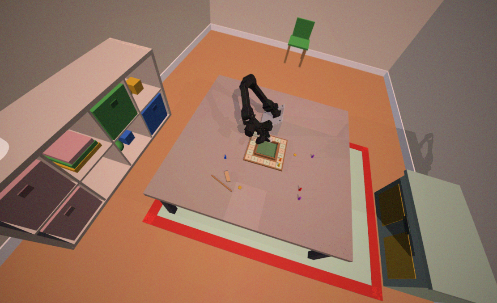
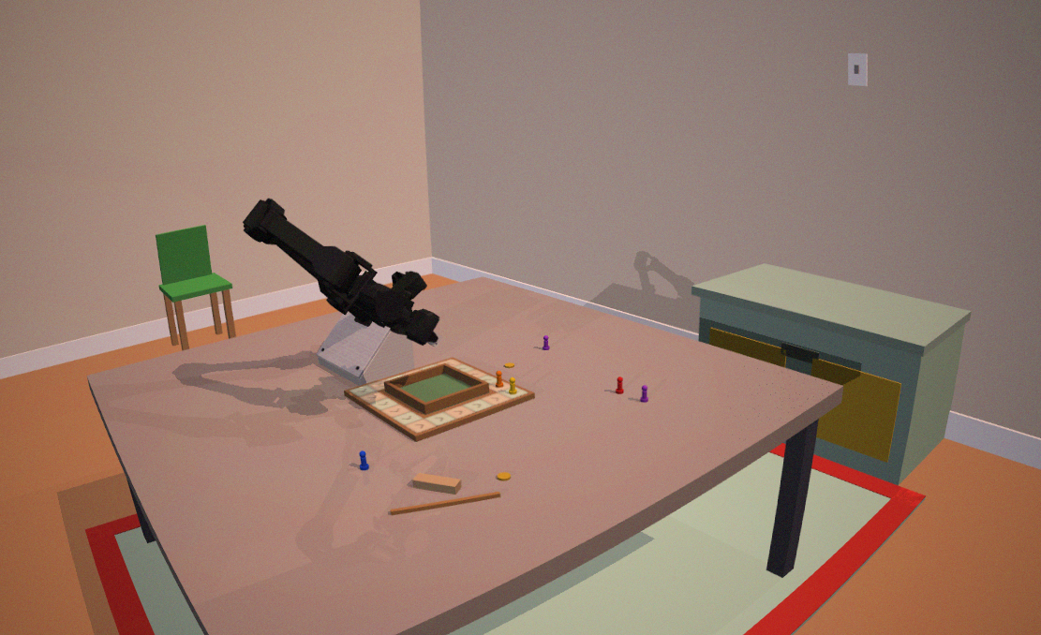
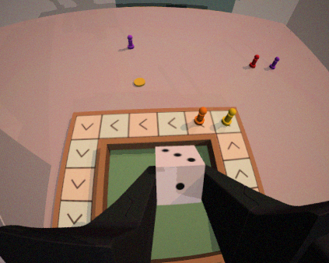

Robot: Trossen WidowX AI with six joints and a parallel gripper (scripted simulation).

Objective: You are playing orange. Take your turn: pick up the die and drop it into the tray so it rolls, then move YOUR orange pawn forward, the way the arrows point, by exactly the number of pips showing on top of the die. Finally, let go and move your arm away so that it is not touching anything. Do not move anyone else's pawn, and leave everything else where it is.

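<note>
The white die is right at my gripper tip. The rest, counted from my gripper tip: blue pawn 280 mm to the right, 150 mm ahead, 110 mm below; then yellow pawn 110 mm to the left, 110 mm ahead, 100 mm below; then orange pawn 110 mm to the left, 100 mm below, 70 mm ahead.
</note>
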